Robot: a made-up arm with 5 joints.
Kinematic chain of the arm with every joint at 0, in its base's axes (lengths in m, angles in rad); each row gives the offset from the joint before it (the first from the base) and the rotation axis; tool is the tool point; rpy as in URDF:
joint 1: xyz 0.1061 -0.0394 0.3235 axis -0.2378 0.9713 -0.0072
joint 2: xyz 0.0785 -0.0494 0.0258 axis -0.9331 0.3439 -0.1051
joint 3: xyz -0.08 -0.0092 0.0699 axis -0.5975 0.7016 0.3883
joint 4: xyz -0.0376 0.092 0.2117 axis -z
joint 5: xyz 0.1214 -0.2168 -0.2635 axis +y
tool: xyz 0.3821 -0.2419 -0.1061 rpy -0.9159 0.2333 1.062
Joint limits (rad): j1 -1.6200..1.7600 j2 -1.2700..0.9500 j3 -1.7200..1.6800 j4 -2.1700..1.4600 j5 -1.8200..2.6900
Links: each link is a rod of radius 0.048 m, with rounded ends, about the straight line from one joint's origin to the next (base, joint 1, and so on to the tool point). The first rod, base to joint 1, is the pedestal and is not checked.
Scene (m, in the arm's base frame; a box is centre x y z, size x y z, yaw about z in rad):
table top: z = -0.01
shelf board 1: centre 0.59 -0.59 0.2 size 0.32 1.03 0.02 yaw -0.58
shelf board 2: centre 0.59 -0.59 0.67 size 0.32 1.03 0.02 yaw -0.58
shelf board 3: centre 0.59 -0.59 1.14 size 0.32 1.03 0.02 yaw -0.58
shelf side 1: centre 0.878 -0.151 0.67 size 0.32 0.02 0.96 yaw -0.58
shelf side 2: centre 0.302 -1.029 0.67 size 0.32 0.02 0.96 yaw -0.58
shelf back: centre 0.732 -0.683 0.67 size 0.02 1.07 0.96 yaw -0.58
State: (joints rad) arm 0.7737 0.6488 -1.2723 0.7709 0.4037
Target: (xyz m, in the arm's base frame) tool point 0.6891 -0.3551 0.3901
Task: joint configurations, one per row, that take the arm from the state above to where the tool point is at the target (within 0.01 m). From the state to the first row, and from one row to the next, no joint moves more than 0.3 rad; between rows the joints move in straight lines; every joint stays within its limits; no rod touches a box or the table.
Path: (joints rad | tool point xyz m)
1: 0.4822 0.7492 -1.3825 0.6668 0.2618 | 0.1453 -0.6079 0.2075
2: 0.1906 0.8496 -1.4928 0.5627 0.1200 | 0.2296 -0.6181 0.3027
3: -0.1009 0.9500 -1.6030 0.4586 -0.0219 | 0.2372 -0.6185 0.4253
4: 0.0235 0.9500 -1.5144 0.1705 0.1890 | 0.4098 -0.5595 0.5141
5: 0.1480 0.9500 -1.4258 -0.1176 0.3998 | 0.5753 -0.4606 0.4972
6: 0.2724 0.9500 -1.3372 -0.4058 0.6106 | 0.6891 -0.3551 0.3901

